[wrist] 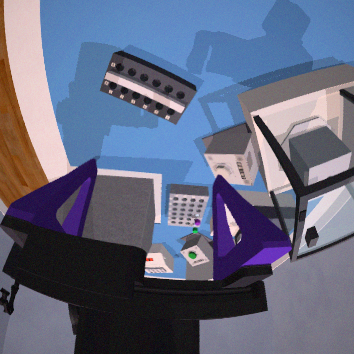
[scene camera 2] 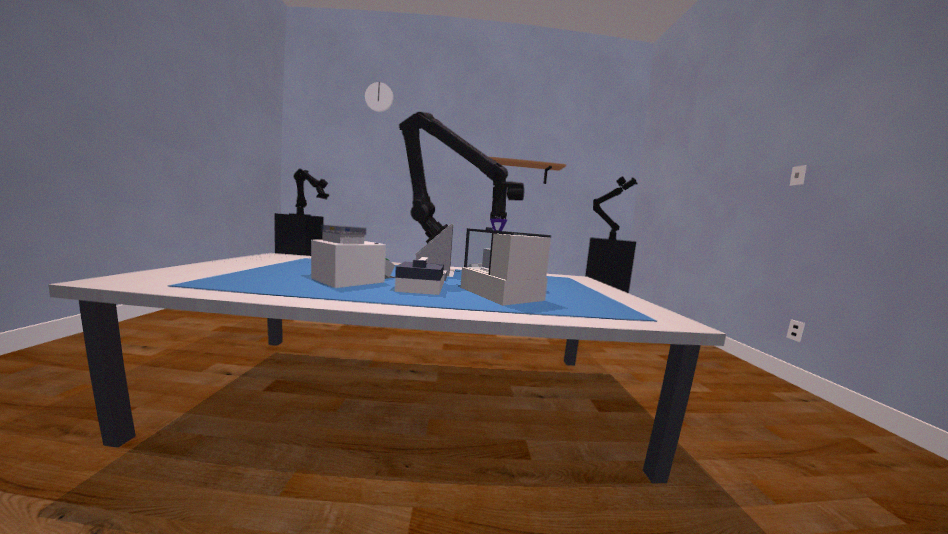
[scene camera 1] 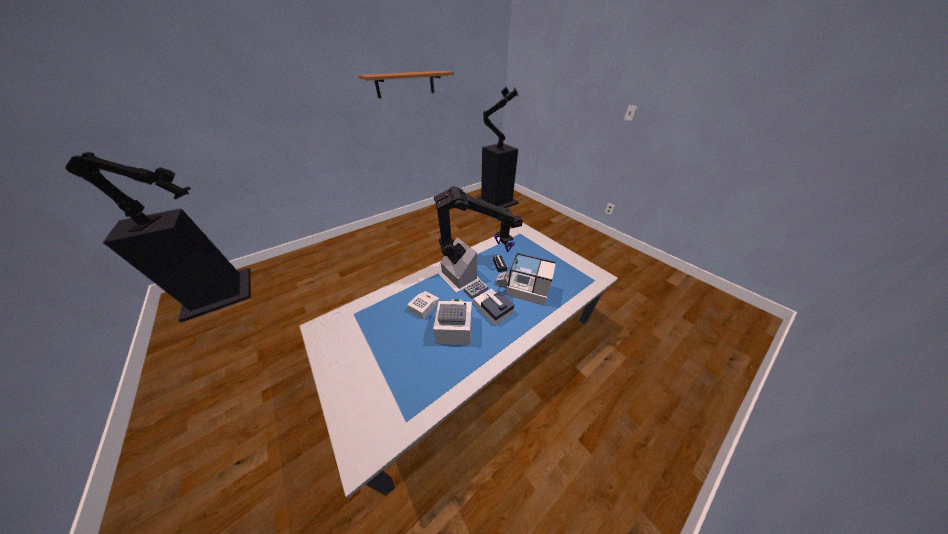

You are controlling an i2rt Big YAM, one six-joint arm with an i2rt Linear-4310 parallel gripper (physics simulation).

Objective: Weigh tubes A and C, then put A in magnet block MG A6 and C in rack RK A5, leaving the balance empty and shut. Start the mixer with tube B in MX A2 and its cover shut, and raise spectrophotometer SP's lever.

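My gripper is open and empty, high above the mat. The black magnet block shows two rows of dark holes, ahead of the fingers in the wrist view. The grey rack shows between and below the fingertips there. A purple cap is at its lower right corner, and a green cap is just below; tube letters are unreadable. The glass-fronted balance is right of the gripper; I cannot tell if its door is shut.
A dark-topped device, a white block with a keypad-like top and a small keypad box stand on the blue mat. A small box with a dial stands beside the balance.
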